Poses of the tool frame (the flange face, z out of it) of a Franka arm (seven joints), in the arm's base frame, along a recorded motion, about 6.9 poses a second.
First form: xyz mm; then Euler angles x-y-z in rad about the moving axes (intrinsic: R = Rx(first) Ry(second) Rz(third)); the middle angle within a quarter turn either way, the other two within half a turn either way.
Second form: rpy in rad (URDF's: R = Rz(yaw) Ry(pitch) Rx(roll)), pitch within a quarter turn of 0, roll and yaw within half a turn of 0; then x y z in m. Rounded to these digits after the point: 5 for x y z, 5 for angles.
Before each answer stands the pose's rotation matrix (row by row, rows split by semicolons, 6 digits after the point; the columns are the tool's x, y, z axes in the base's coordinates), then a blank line. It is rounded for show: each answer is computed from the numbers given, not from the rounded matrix.
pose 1, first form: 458.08 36.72 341.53 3.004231 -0.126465 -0.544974
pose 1, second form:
0.848312 0.514256 -0.126128; 0.498744 -0.856039 -0.135837; -0.177825 0.052326 -0.982670

3.08839 0.17878 0.53149 0.45808 0.03672 0.34153
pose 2, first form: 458.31 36.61 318.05 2.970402 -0.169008 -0.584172
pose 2, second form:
0.822284 0.543651 -0.168205; 0.519544 -0.837779 -0.167929; -0.232213 0.050695 -0.971343

3.08945 0.23435 0.56350 0.45831 0.03661 0.31805
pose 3, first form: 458.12 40.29 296.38 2.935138 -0.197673 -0.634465
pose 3, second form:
0.789705 0.581204 -0.196388; 0.547736 -0.812148 -0.200999; -0.276318 0.051161 -0.959704

3.08833 0.27996 0.60641 0.45812 0.04029 0.29638
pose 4, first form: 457.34 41.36 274.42 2.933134 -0.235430 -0.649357
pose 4, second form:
0.774501 0.587994 -0.233261; 0.553135 -0.808420 -0.201243; -0.306903 0.026838 -0.951362

3.11339 0.31194 0.62018 0.45734 0.04136 0.27442
